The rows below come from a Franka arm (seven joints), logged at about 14 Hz.
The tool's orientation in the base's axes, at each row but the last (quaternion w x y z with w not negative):
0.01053 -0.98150 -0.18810 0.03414
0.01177 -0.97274 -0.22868 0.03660
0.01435 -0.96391 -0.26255 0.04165
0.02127 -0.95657 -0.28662 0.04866
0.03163 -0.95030 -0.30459 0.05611
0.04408 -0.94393 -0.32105 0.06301
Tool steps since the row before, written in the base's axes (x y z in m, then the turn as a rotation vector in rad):
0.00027 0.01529 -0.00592 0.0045 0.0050 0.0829
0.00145 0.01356 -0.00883 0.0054 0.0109 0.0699
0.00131 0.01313 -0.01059 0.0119 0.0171 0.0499
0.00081 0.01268 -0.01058 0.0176 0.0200 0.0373
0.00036 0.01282 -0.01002 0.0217 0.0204 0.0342
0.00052 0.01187 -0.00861 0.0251 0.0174 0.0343
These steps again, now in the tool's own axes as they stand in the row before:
0.00628 -0.01391 0.00601 0.0008 -0.0058 -0.0830
0.00792 -0.01114 0.00878 0.0051 -0.0101 -0.0700
0.00856 -0.01013 0.01051 0.0153 -0.0112 -0.0507
0.00851 -0.00942 0.01060 0.0226 -0.0096 -0.0387
0.00863 -0.00926 0.01022 0.0264 -0.0073 -0.0361
0.00845 -0.00800 0.00894 0.0273 -0.0029 -0.0368

